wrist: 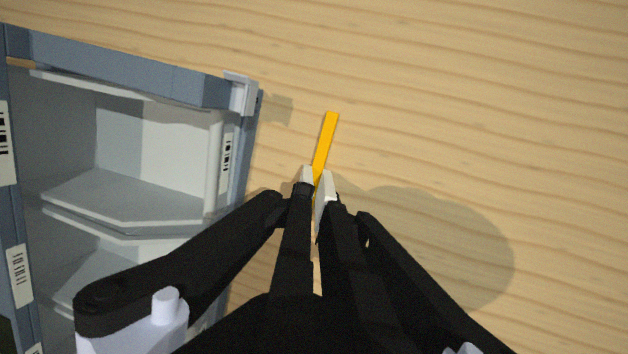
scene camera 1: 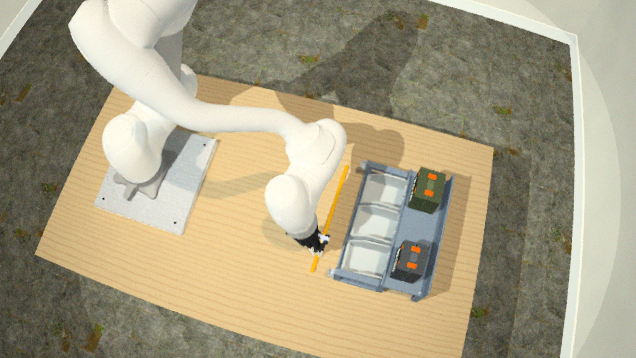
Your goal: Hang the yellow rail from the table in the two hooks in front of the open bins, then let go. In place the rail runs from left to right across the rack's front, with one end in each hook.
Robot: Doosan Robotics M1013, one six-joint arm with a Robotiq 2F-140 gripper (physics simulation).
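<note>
The yellow rail is long and thin and lies apart from the rack's front, roughly along it. My gripper is shut on the rail near its lower end in the scene view, with the rail between the two pale pads. Whether the rail touches the table cannot be told. One hook is at the rack's near front corner, and the other hook is at the far front corner. Both are without the rail. The black fingers hide part of the rail in the wrist view.
The blue-grey rack holds open pale bins at its front. A green box and a dark grey box with orange marks stand behind them. The arm's base plate is at the left of the table.
</note>
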